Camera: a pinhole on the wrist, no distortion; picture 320 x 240 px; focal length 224.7 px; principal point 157.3 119.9 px. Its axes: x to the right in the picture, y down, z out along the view. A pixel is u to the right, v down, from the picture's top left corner.
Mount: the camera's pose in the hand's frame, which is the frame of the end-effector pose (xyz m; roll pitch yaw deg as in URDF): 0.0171 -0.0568 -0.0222 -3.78 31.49 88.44
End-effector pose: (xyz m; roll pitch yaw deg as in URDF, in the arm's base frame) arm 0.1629 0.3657 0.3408 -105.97 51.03 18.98
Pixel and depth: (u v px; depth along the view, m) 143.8 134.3 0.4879
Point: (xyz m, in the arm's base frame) -0.1771 0.6117 0.1969
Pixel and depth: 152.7 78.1 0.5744
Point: -0.1724 0.6689 0.0434
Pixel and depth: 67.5 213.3 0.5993
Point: -0.3362 0.7882 0.4151
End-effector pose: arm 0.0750 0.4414 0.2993 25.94 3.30 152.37
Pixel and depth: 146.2 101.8 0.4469
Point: 0.0378 0.4837 0.7004
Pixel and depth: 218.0 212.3 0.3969
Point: 0.1534 0.2794 0.6387
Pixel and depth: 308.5 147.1 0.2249
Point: 0.0217 0.3206 0.4627
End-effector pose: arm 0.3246 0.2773 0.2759 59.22 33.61 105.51
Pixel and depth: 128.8 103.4 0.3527
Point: 0.4914 0.4773 0.4560
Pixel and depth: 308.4 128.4 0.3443
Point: 0.2398 0.4486 0.5733
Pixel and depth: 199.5 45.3 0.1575
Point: 0.3538 0.3933 0.3206
